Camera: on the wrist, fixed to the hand. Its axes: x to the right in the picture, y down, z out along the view.
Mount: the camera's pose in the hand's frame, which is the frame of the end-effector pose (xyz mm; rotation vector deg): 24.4 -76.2 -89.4 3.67 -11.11 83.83
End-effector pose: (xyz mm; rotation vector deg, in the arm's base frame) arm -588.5 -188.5 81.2 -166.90 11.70 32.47
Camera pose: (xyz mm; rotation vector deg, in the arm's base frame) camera -521.4 -133.4 164.0 115.97 -123.53 -49.49
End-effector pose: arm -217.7 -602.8 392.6 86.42 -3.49 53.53
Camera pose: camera -204.6 -499.4 333.2 85.16 -81.74 108.12
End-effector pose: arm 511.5 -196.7 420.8 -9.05 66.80 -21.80
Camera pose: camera 421.8 -269.6 388.7 39.45 46.72 49.94
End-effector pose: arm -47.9 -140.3 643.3 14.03 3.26 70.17
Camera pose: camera 15.2 -127.7 542.0 28.08 -17.73 151.42
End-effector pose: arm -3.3 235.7 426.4 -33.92 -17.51 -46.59
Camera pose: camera -41.8 126.4 395.2 -37.46 -0.86 37.92
